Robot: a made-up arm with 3 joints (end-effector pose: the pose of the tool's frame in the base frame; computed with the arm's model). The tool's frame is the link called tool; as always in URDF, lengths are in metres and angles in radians. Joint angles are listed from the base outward.
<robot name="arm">
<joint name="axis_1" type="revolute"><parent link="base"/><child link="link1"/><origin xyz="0.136 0.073 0.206" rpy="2.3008 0.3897 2.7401"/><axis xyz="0 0 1"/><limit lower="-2.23" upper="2.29" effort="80" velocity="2"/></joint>
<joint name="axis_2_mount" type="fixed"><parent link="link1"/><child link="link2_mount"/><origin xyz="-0.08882 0.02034 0.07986" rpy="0 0 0"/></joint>
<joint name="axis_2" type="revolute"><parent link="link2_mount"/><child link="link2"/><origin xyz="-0.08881 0.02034 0.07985" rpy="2.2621 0.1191 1.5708"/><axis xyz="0 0 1"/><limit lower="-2.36" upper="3.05" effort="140" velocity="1.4"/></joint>
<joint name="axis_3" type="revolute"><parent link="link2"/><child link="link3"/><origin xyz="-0.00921 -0.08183 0.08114" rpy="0.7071 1.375 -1.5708"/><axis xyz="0 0 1"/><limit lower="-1.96" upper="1.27" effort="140" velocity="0.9"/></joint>
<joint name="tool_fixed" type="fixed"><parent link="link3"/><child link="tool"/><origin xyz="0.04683 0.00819 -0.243" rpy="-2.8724 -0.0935 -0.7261"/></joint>
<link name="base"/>
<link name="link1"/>
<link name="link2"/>
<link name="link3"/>
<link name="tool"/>
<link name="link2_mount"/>
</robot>
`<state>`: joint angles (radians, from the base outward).
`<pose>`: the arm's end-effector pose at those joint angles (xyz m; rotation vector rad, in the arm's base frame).
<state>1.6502 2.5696 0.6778</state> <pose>0.1093 0.1510 -0.0623 -2.4856 0.5014 1.2252</pose>
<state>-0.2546 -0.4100 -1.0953</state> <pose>0.2939 0.3159 0.2804 -0.9842 1.2265 1.3021</pose>
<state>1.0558 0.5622 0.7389</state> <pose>0.4161 0.1756 0.1362 -1.2601 0.8513 -0.0757</pose>
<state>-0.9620 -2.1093 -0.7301</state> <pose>0.2522 0.2348 0.4136 -0.1409 0.2976 2.0849</pose>
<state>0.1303 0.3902 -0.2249</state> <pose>0.3628 0.2864 0.1862 -1.5175 0.9600 0.3534</pose>
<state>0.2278 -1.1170 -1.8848</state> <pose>0.3561 0.1545 0.3456 0.2411 0.9020 2.3883</pose>
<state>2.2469 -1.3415 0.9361</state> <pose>0.0883 -0.1071 -0.0141 1.2201 1.6348 -1.4782</pose>
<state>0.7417 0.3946 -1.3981</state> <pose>0.3723 0.2138 0.1200 -0.2668 2.1458 1.2855</pose>
